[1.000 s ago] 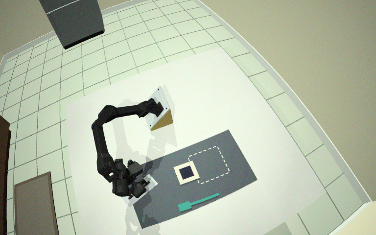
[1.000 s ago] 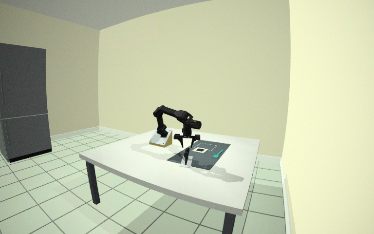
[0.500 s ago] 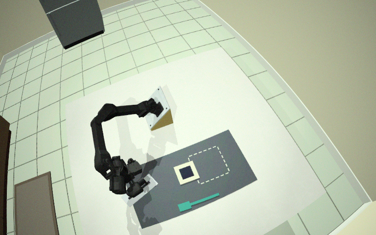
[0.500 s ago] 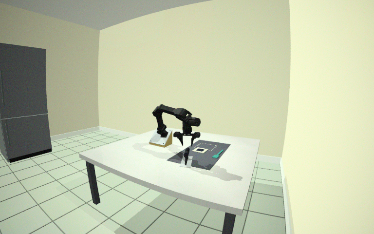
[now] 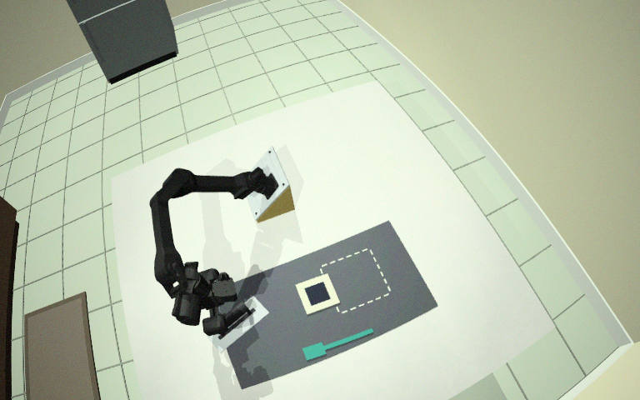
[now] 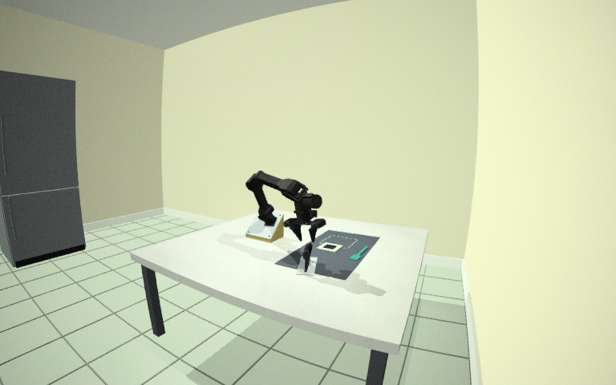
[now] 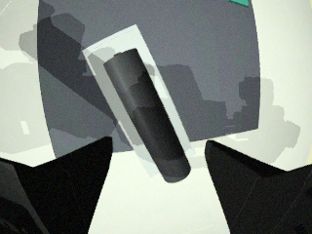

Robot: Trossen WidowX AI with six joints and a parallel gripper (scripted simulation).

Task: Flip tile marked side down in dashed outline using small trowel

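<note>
The tile lies 2 cm ahead of my gripper tip, 27 cm to the left of it and 11 cm below it. Also, from my gripper tip: grey mat (5 cm ahead, 26 cm to the left, 13 cm below); teal flat tool (19 cm ahead, 23 cm to the left, 11 cm below).
</note>
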